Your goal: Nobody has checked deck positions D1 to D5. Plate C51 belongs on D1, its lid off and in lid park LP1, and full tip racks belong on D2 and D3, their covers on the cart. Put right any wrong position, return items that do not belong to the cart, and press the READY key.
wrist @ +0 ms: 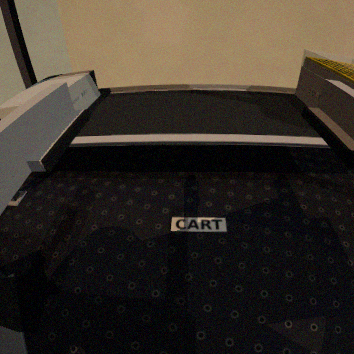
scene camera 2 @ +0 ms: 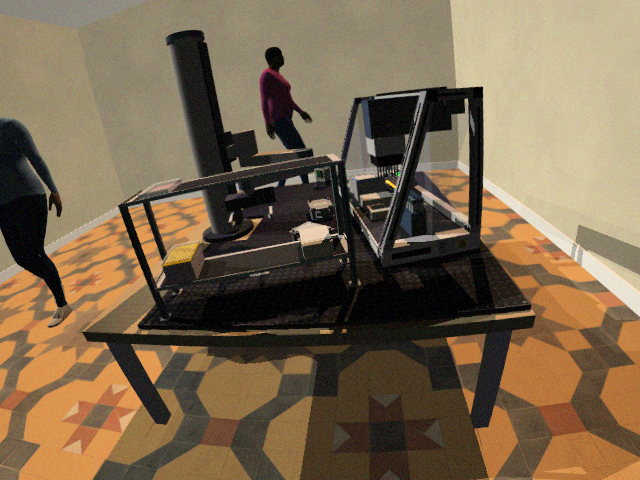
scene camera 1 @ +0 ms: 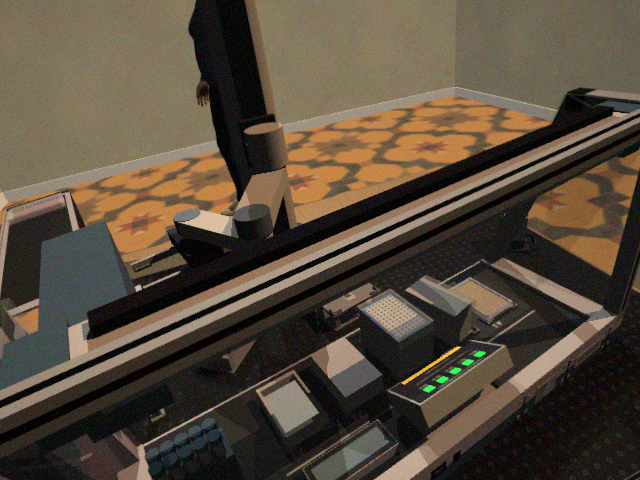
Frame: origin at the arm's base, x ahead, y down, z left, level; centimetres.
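Where they show: gripper, fingertip midpoint: [wrist: 196, 91] [scene camera 2: 250, 220] [scene camera 1: 138, 278]; arm's base at its link origin: [scene camera 2: 228, 231].
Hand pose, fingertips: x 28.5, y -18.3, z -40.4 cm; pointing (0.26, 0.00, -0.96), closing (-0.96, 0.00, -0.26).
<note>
Things, the pixels of their top centre, and the offset from my fingertips.
- cart at its top centre: [scene camera 1: 38, 236] [scene camera 2: 230, 174] dz -14.7, dx +3.0, dy -18.6 cm
- pale box at its top centre: [wrist: 47, 85] [scene camera 2: 314, 235] dz -10.0, dx +21.9, dy +2.9 cm
- grey block at its top centre: [scene camera 1: 345, 365] [scene camera 2: 376, 195] dz +38.0, dx +41.7, dy +7.7 cm
- tray at its top centre: [scene camera 1: 289, 401] [scene camera 2: 384, 206] dz +25.9, dx +44.3, dy +8.7 cm
My gripper [scene camera 2: 251, 211] [wrist: 196, 91] is open and empty beside the cart [scene camera 2: 138, 258] [wrist: 200, 140]. A beam hides its fingers in scene camera 1. A yellow-topped tip rack [scene camera 2: 183, 256] [wrist: 312, 90] stands at one end of the cart shelf. A pale box [scene camera 2: 316, 246] [wrist: 82, 94] stands at the other. On the deck, a blue-rimmed tip rack [scene camera 1: 395, 315] shows its top, with a closed grey box [scene camera 1: 449, 310] beside it. An uncovered well plate [scene camera 1: 480, 297] lies beyond. A low stand [scene camera 1: 338, 310] [scene camera 2: 320, 210] is outside the deck. Deck labels are unreadable.
A key panel [scene camera 1: 439, 400] has several green lights and a yellow bar. A grey block [scene camera 1: 348, 377], a tray [scene camera 1: 289, 405], a trough [scene camera 1: 351, 454] and blue-capped tubes [scene camera 1: 180, 444] stand nearby. Frame beams cross above the deck. A person [scene camera 2: 279, 98] stands behind; another [scene camera 2: 23, 170] is at left.
</note>
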